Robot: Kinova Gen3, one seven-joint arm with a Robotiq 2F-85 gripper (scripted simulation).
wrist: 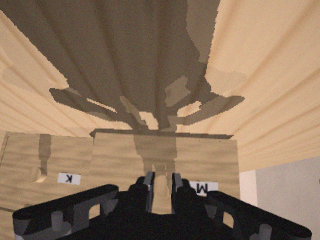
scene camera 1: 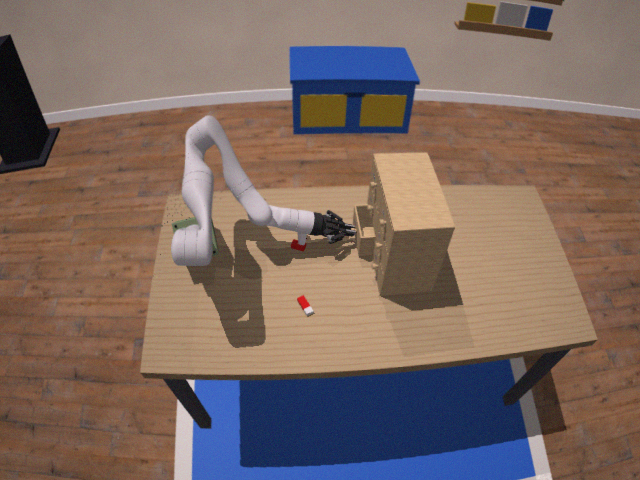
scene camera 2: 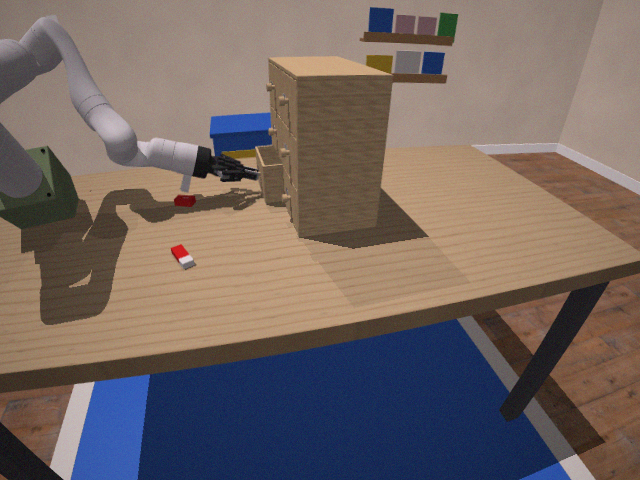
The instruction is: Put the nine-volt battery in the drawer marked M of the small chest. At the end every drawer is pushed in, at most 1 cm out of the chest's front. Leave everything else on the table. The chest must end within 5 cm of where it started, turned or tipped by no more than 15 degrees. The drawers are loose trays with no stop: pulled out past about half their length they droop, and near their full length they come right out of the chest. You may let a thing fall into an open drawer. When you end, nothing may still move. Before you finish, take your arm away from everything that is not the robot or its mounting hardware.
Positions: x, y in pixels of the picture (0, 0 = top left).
Scene:
gripper: wrist; scene camera 1; scene camera 2 257, 175
same spot on gripper: (scene camera 1: 340, 227) = (wrist: 176, 199)

